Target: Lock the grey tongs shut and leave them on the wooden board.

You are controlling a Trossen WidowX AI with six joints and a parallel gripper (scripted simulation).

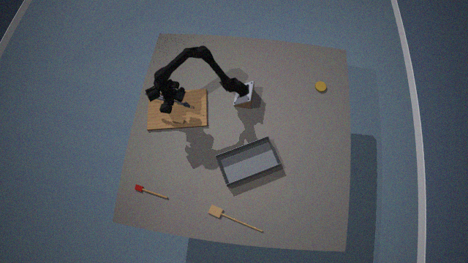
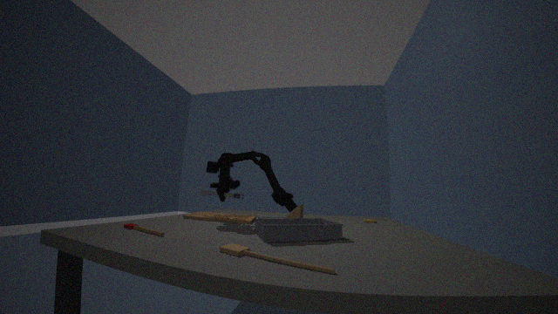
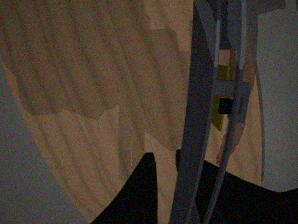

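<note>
The wooden board lies 1 cm behind my gripper tip and 9 cm below it. From my gripper tip the other things lie so: grey roasting tin: 31 cm ahead, 42 cm to the left, 7 cm below; yellow disc: 16 cm behind, 87 cm to the left, 9 cm below.
</note>
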